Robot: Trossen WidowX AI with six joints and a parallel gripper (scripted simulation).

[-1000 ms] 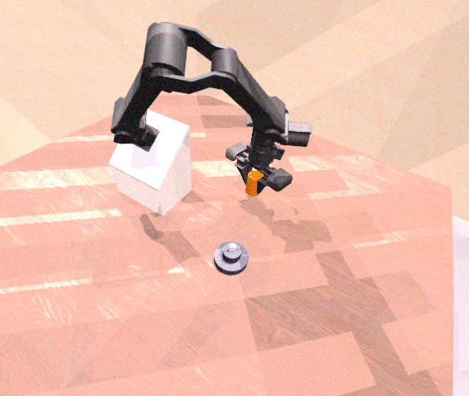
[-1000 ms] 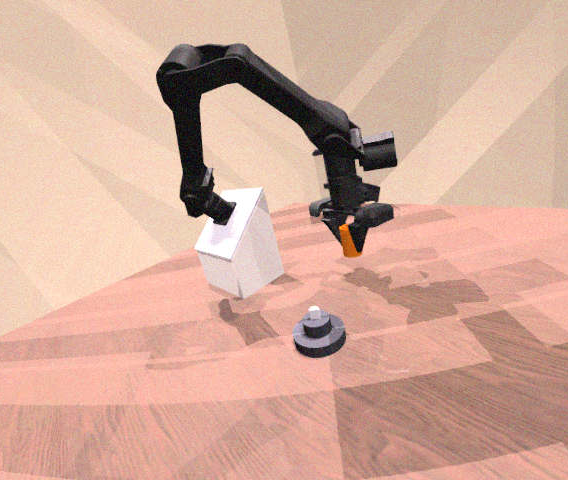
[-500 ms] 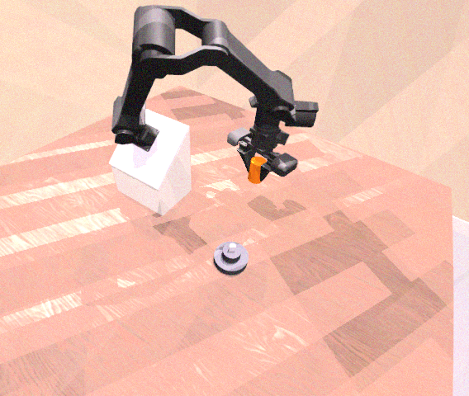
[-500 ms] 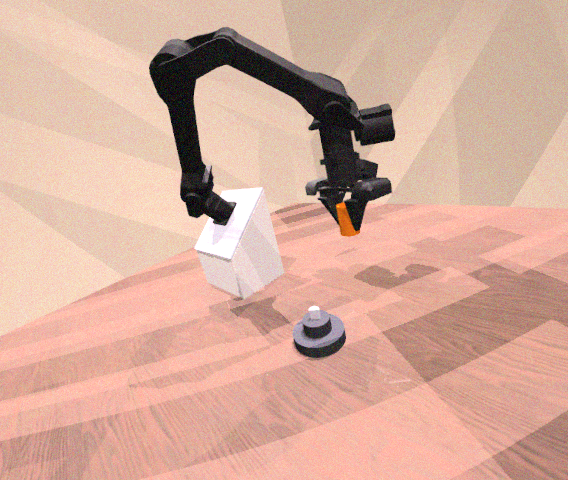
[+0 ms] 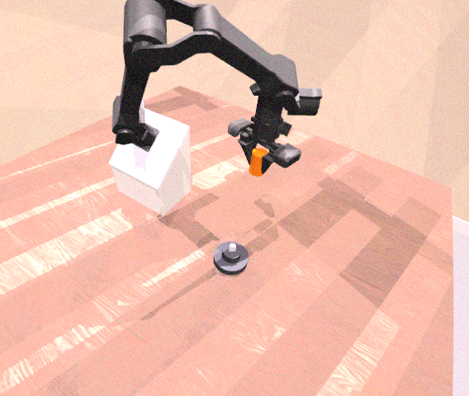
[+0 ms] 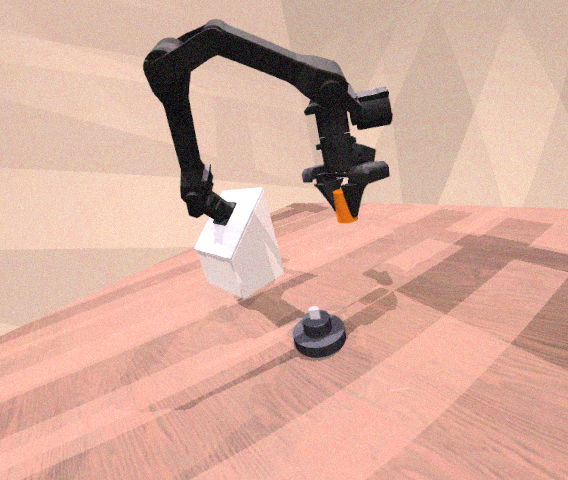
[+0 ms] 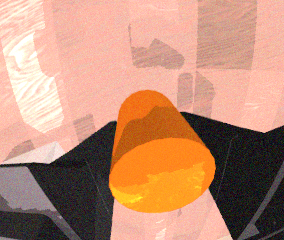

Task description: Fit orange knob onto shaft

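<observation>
The round pedestal lies 5 cm ahead of my gripper tip, 19 cm to the right of it and 11 cm below it. Round my gripper tip: orange knob (3 cm above).
</observation>
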